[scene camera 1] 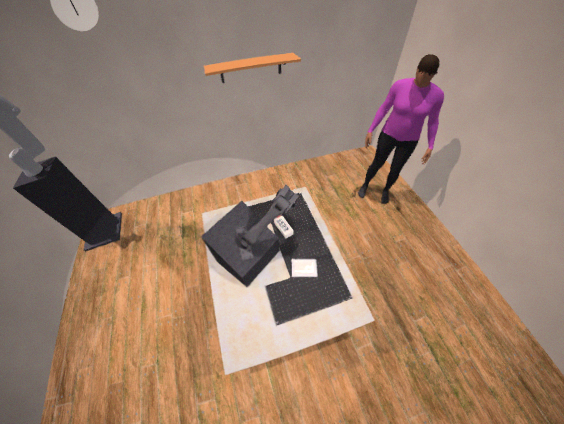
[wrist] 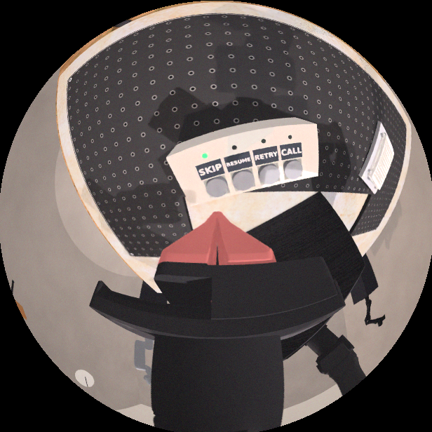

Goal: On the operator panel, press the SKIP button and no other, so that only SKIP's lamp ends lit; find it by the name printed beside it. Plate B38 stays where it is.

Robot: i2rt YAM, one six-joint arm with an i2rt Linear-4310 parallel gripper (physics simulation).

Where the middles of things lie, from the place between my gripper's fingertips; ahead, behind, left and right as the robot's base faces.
Labels:
The white operator panel (wrist: pixel 221 152) is 7 cm below my hand, 4 cm to the right of it and 3 cm ahead of it. From my hand the other things lie so: white plate (wrist: pixel 380 165): 39 cm to the right, 8 cm below, 3 cm ahead.

